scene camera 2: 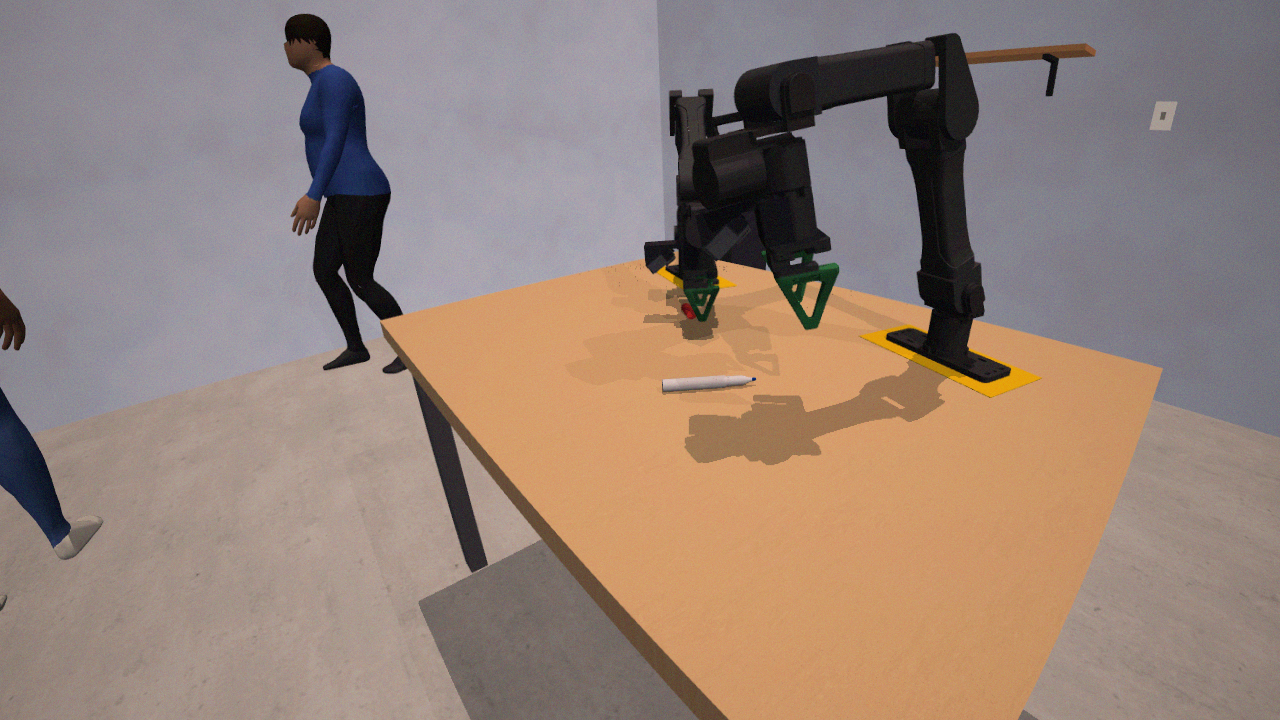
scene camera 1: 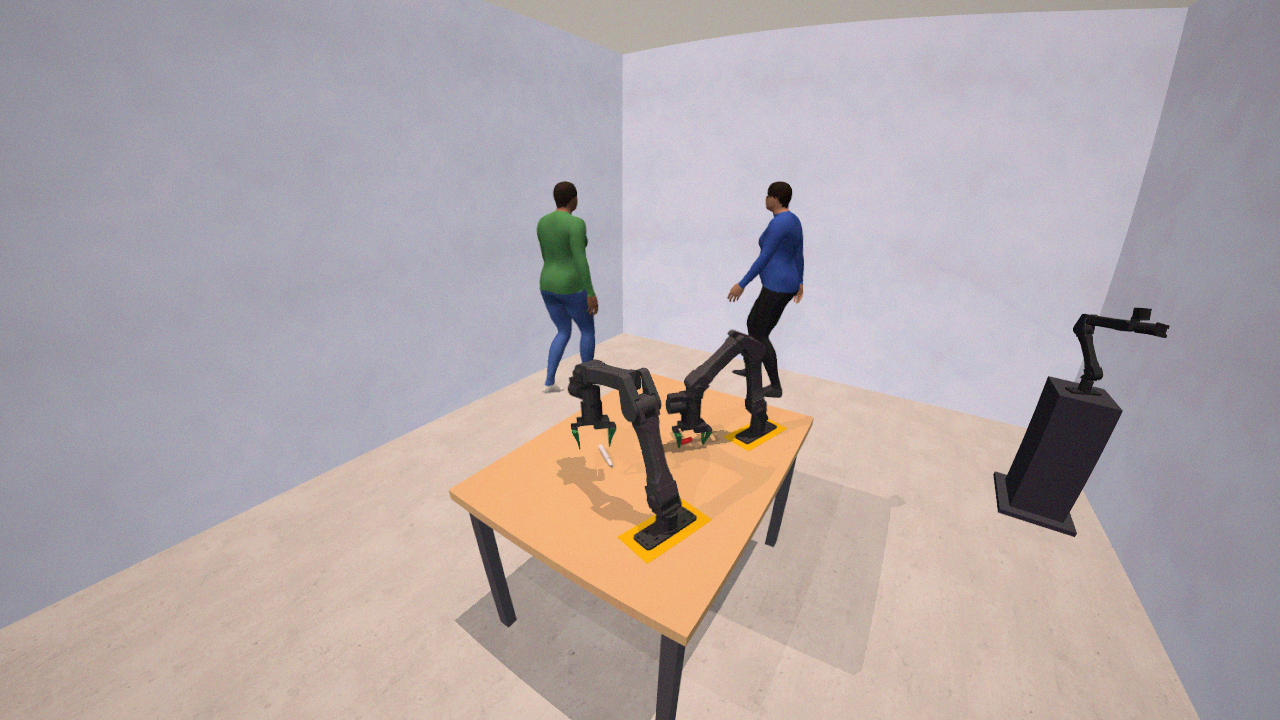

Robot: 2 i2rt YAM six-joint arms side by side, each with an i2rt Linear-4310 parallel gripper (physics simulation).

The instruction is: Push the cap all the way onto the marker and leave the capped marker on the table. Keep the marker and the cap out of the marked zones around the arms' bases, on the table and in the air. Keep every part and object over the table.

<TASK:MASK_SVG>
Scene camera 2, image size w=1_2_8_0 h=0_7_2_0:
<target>left gripper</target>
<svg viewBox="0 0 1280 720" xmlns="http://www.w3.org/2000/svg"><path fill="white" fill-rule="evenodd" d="M761 194L762 199L779 198L778 194ZM811 186L800 188L800 197L796 197L795 191L784 193L785 196L791 196L797 241L765 247L765 251L761 252L763 259L774 275L776 283L805 330L818 328L827 300L839 274L839 265L836 263L819 265L816 261L812 261L814 253L830 251L831 242L830 237L817 228ZM820 281L822 283L812 316L808 317L800 304L803 300L807 282ZM802 257L801 263L790 265L790 261Z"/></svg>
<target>right gripper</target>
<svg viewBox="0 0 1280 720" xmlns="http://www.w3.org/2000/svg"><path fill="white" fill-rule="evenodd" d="M699 248L700 270L683 271L683 291L698 321L705 322L720 287L719 285L712 285L714 278L718 278L715 260L702 248ZM710 295L705 311L701 314L697 306L704 306L708 295ZM694 283L696 279L708 279L707 282Z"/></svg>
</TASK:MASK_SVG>
